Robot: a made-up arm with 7 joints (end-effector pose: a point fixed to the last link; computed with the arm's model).
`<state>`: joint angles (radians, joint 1 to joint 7).
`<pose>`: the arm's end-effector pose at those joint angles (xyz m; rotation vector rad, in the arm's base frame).
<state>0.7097 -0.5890 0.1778 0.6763 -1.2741 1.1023 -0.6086</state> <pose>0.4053 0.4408 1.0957 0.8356 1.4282 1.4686</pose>
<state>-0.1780 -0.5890 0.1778 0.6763 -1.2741 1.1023 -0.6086</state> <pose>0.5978 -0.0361 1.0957 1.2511 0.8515 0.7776</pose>
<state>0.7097 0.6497 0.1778 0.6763 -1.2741 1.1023 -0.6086</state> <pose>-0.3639 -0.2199 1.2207 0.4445 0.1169 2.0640</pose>
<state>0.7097 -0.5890 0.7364 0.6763 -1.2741 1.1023 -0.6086</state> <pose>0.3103 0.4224 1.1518 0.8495 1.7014 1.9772</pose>
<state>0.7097 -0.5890 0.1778 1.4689 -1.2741 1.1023 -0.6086</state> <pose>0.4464 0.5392 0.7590 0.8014 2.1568 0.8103</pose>
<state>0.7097 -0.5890 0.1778 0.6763 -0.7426 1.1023 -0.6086</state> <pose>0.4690 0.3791 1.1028 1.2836 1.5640 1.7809</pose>
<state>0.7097 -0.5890 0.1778 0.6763 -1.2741 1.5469 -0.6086</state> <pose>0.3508 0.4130 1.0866 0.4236 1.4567 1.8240</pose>
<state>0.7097 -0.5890 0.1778 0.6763 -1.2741 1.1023 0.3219</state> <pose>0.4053 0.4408 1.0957 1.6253 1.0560 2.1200</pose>
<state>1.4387 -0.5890 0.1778 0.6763 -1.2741 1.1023 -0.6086</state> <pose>0.0087 0.5988 1.0957 0.3056 1.8368 1.9889</pose>
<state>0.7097 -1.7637 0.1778 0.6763 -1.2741 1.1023 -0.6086</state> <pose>0.5822 0.5928 0.1486 1.0028 2.4014 0.3907</pose>
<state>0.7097 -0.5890 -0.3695 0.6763 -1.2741 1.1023 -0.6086</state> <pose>0.5029 0.4033 1.0625 0.7824 1.1396 0.9912</pose>
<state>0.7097 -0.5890 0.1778 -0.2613 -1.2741 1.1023 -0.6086</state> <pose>0.1703 0.1439 1.2614 0.7433 0.4055 1.9635</pose>
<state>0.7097 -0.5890 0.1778 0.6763 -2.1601 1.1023 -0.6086</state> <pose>0.3518 0.5332 0.9972 0.1724 1.1077 0.9161</pose>
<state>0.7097 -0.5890 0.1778 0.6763 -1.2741 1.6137 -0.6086</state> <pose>0.3439 0.4071 1.0842 0.3572 1.4561 1.8736</pose>
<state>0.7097 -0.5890 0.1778 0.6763 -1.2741 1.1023 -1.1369</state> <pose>0.4053 0.4408 1.0957 0.4084 1.5036 1.0623</pose>
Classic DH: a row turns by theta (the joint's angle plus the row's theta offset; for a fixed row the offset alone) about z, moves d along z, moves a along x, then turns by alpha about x. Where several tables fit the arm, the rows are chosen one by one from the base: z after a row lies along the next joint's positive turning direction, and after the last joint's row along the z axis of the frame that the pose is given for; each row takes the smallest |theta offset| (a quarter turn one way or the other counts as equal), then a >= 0, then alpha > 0; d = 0 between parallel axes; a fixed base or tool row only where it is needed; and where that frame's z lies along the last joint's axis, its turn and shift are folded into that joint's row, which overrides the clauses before.
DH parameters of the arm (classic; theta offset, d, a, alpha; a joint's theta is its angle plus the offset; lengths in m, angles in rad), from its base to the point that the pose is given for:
joint 1: 0 0.447 0 1.5708
joint 2: 0 0.082 0 -1.5708
joint 3: 0 0.433 0.023 -1.5708
joint 4: 0 0.052 -0.015 1.5708
joint 5: 0 0.346 0 1.5708
joint 6: 1.5708 0.124 0.139 1.5708
joint 7: 0 0.019 0 0

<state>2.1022 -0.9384 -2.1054 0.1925 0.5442 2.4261 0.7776</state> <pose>-0.2031 0.4509 0.9430 0.5928 -0.9565 -1.3671</pose>
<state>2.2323 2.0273 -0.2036 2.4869 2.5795 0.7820 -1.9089</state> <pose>0.0686 -0.0656 0.6494 0.3180 0.0185 -0.0752</pose>
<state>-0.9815 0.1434 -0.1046 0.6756 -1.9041 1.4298 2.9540</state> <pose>0.1535 -0.0198 1.2578 0.1646 -0.7547 2.9776</pose>
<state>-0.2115 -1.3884 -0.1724 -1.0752 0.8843 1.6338 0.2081</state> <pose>0.4826 -0.2718 0.8627 -0.3611 0.0913 -2.3024</pose>
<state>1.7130 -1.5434 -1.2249 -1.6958 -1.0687 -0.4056 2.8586</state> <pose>-0.3338 0.2358 0.6669 -0.6259 0.5813 -0.0130</pose>
